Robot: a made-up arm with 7 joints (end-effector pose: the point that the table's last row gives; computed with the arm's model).
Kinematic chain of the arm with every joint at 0, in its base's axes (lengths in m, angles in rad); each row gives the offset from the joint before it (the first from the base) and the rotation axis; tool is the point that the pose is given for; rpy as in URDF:
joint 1: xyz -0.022 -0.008 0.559 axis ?
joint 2: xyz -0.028 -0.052 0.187 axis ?
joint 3: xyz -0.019 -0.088 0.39 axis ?
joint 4: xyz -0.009 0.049 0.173 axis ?
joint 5: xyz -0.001 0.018 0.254 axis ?
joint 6: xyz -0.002 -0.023 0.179 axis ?
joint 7: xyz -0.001 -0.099 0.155 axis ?
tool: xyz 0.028 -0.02 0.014 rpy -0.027 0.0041 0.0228
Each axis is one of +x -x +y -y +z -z.
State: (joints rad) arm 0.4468 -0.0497 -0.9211 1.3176 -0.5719 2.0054 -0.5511
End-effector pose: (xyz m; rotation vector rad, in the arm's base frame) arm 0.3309 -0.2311 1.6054 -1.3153 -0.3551 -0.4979
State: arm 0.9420 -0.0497 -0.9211 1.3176 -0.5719 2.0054 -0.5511
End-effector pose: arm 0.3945 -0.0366 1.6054 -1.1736 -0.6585 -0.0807
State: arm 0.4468 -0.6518 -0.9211 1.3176 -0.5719 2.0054 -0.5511
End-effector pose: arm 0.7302 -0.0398 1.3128 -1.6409 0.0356 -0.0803
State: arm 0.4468 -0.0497 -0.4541 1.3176 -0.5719 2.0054 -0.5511
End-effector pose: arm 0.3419 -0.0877 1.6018 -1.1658 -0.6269 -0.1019
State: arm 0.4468 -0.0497 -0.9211 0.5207 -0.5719 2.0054 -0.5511
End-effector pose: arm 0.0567 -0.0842 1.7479 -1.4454 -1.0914 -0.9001
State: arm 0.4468 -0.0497 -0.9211 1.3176 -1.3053 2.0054 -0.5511
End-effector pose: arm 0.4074 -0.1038 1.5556 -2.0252 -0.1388 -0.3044
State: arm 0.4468 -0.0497 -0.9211 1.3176 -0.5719 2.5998 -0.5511
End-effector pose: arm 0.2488 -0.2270 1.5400 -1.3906 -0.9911 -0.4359
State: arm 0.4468 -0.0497 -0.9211 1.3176 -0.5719 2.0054 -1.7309
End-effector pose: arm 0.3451 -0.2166 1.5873 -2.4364 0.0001 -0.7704
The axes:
joint 1: +z
joint 2: -y
joint 3: +z
joint 4: +y
joint 5: +z
joint 6: -y
joint 7: +x

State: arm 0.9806 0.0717 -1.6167 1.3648 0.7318 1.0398 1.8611
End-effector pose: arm 0.3902 -0.5425 1.3947 2.6216 -0.3278 -0.3059
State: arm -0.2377 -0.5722 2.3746 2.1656 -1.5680 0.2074 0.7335
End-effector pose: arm -0.2025 0.2371 1.3014 -1.0481 -0.0334 1.0101
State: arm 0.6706 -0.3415 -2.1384 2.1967 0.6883 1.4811 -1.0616
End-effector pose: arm 0.0370 -0.4898 1.1815 -0.1337 0.8931 -1.2946
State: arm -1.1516 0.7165 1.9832 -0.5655 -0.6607 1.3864 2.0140
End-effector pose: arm -0.7286 0.2488 1.4774 1.1598 -0.7263 2.1920
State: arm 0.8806 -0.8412 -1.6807 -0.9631 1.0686 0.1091 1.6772
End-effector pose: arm 0.2417 0.7245 1.3764 0.3509 0.4488 0.5125
